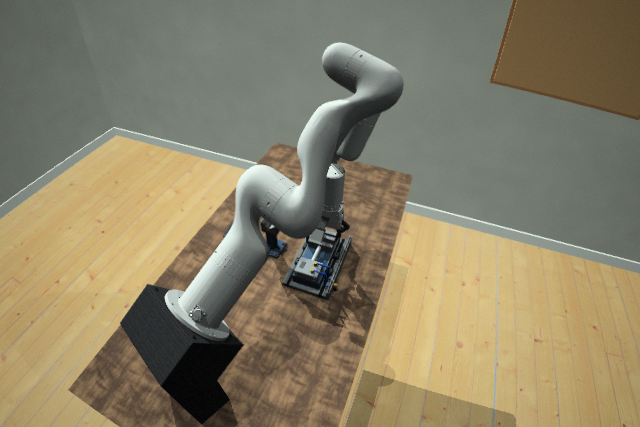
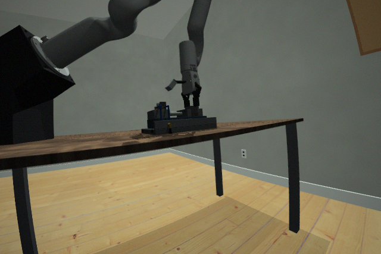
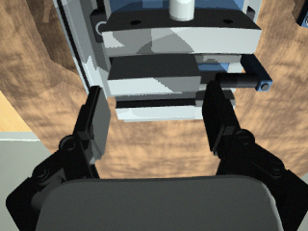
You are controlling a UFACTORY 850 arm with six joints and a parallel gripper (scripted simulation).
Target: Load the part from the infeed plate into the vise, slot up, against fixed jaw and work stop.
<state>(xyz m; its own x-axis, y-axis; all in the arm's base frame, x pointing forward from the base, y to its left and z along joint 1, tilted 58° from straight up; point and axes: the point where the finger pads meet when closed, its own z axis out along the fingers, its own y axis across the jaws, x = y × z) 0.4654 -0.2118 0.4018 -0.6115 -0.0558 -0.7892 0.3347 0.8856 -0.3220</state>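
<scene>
My gripper is now 2 cm above the part. From my hand the other things lie so: cylinder rod 7 cm behind, 6 cm to the left, 4 cm below; work stop 6 cm to the left, 3 cm below, 3 cm ahead; moving jaw 4 cm below, 3 cm to the left, 2 cm behind.
</scene>
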